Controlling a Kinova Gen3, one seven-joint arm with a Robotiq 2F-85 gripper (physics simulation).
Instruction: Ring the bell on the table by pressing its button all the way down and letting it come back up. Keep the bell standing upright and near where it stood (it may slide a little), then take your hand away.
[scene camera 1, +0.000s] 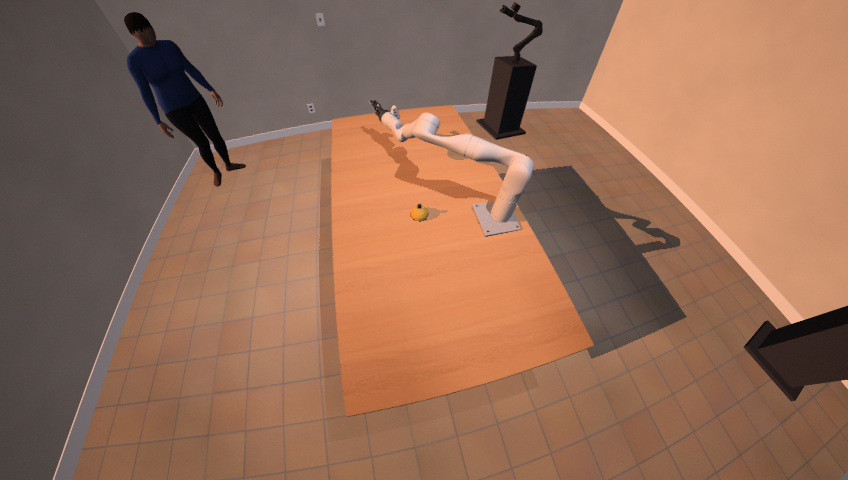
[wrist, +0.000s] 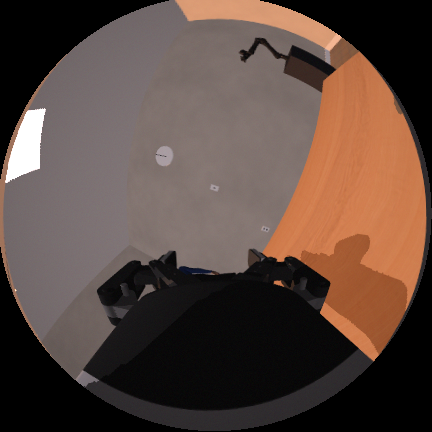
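Pixels of known places: gripper, fingertip midpoint: (scene camera 1: 373, 106) (wrist: 211, 258); arm's base at its link origin: (scene camera 1: 500, 214).
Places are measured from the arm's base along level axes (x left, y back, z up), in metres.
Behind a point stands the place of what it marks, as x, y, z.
Observation:
A small yellow bell (scene camera 1: 419, 213) @(-0.131, -0.359, 0.022) with a dark button on top stands upright on the wooden table (scene camera 1: 440, 297) @(0.263, -0.434, -0.016) (wrist: 360, 165) @(-0.921, -0.126, -0.016), left of the arm's base in the scene view. My gripper (scene camera 1: 373, 103) @(-0.870, -0.349, 0.201) (wrist: 211, 258) @(-0.870, -0.349, 0.201) is open and empty, with its two fingers wide apart in the wrist view. It is raised above the far end of the table, well away from the bell, and points toward the grey back wall. The bell does not show in the wrist view.
The white arm's base plate (scene camera 1: 484, 226) @(0.034, -0.108, -0.001) sits at the table's right edge. A black pedestal (scene camera 1: 508, 95) (wrist: 307, 70) with a dark arm stands beyond the table. A person in blue (scene camera 1: 163, 77) stands at the left. Another dark pedestal (scene camera 1: 815, 353) is at the right.

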